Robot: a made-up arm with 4 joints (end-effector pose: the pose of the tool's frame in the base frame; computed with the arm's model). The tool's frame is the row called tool.
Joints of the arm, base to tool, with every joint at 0 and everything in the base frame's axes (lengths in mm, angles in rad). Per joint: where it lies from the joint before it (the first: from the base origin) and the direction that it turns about. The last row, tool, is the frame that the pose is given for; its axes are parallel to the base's.
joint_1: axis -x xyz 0 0 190
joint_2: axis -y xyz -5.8 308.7 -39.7
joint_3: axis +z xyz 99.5 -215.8 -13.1
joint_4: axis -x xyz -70.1 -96.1 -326
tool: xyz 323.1 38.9 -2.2
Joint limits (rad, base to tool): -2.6..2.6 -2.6..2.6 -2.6..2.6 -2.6..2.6
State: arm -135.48 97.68 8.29 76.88
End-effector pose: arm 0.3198 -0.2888 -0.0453 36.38 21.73 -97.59
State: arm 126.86 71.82 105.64 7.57
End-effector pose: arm 0.3505 -0.2633 -0.0527 99.08 -59.19 -99.03
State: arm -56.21 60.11 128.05 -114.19
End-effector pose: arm 0.2717 0.3368 0.3977 47.53 25.89 109.98
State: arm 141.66 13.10 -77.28 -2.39
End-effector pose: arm 0.1681 -0.0853 0.5662 -104.96 -92.24 -15.94
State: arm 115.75 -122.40 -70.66 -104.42
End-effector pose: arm -0.3056 0.1227 0.3308 -80.95 -75.59 -85.82
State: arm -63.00 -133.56 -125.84 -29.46
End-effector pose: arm -0.1714 -0.2604 0.2369 -55.38 63.68 -27.33
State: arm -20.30 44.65 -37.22 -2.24
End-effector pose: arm 0.4225 -0.0664 0.0650 35.20 -37.50 -42.22
